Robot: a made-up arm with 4 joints.
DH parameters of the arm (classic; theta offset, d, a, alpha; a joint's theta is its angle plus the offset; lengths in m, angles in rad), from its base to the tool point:
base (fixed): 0 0.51 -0.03 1.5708
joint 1: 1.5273 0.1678 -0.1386 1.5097
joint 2: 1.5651 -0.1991 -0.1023 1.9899
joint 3: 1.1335 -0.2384 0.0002 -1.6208
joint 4: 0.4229 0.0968 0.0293 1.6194
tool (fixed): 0.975 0.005 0 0
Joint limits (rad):
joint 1: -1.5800..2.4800
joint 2: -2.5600..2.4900
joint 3: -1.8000..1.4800
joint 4: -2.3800..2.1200
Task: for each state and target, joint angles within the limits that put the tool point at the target. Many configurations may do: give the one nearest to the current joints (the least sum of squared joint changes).
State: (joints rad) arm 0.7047 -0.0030 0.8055 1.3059
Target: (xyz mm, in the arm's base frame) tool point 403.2 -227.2 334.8
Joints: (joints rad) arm 1.4647 -0.8508 0.6514 1.2616
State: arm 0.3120 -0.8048 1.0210 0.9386
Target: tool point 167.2 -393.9 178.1
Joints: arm 0.9296 -1.4374 0.8995 0.9301
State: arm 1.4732 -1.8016 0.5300 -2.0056
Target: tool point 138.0 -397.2 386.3
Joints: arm 1.2918 -2.1141 -0.3119 -1.7652
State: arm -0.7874 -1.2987 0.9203 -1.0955
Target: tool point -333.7 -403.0 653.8
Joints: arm -1.4706 -1.7243 1.0323 -1.1809
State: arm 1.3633 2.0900 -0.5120 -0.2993
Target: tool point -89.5 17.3 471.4
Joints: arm 1.6601 1.6558 0.1218 -0.2764
